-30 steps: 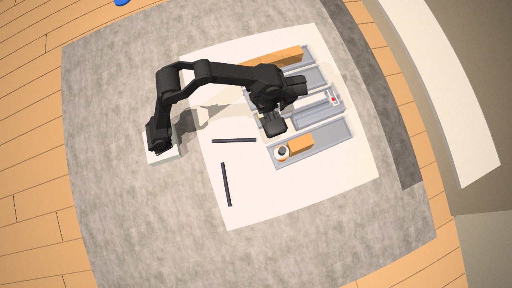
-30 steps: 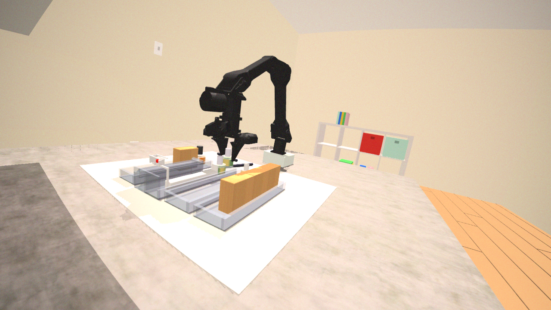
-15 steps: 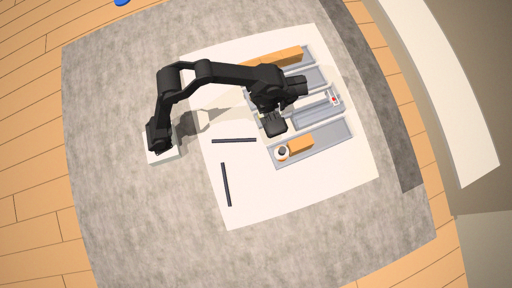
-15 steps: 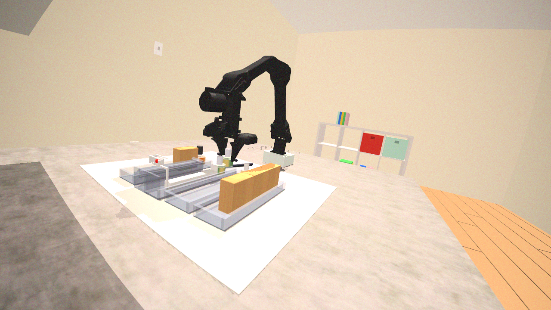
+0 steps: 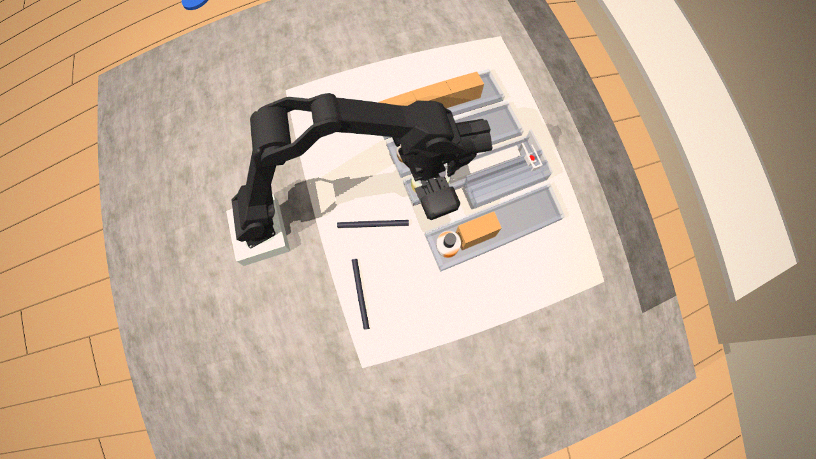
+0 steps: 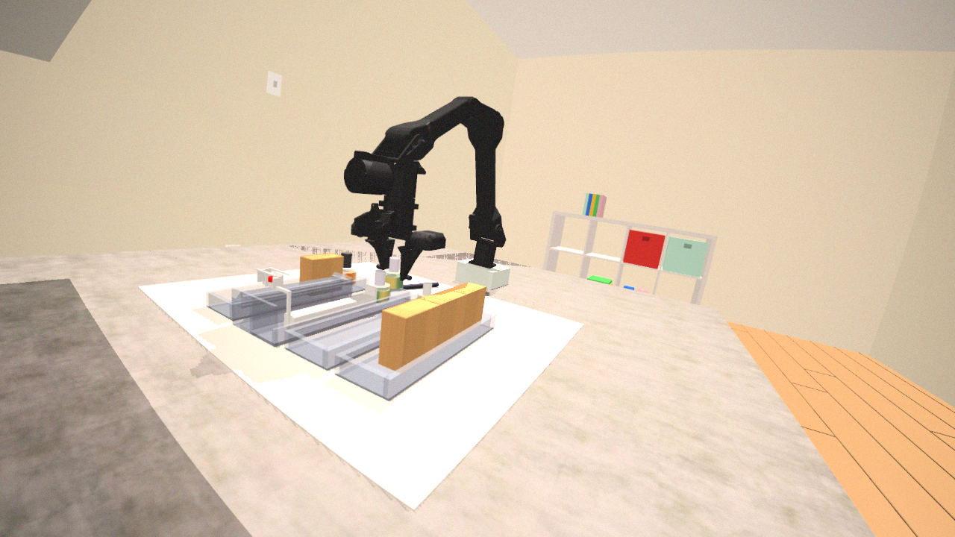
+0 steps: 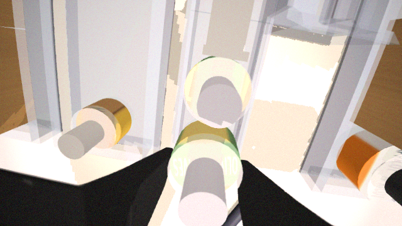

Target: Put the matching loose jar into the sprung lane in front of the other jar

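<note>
Now: the sprung lane 140 mm ahead of my gripper tip, 40 mm to the right of it and 30 mm below it. From my gripper tip the other things lie so: red mark: 220 mm ahead, 60 mm to the right, 20 mm above.
</note>
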